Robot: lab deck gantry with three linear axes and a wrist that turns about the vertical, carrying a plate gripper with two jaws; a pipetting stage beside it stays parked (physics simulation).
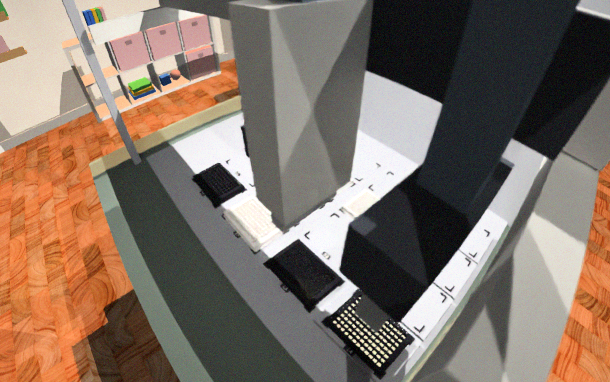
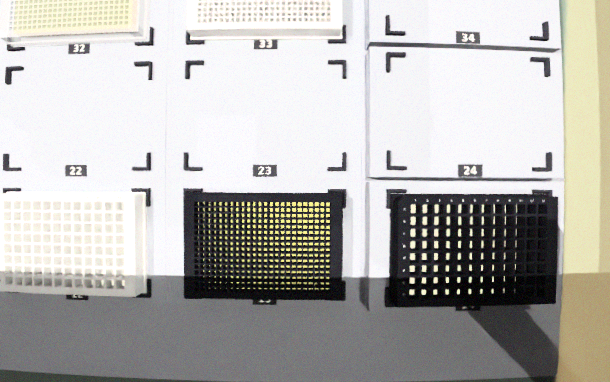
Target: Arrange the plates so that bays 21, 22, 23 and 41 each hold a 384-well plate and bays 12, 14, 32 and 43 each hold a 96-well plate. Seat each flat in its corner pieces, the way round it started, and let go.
In view: my gripper (image 1: 389, 298), a bay 24 (image 2: 437, 107) and a bay 44 (image 1: 477, 241).
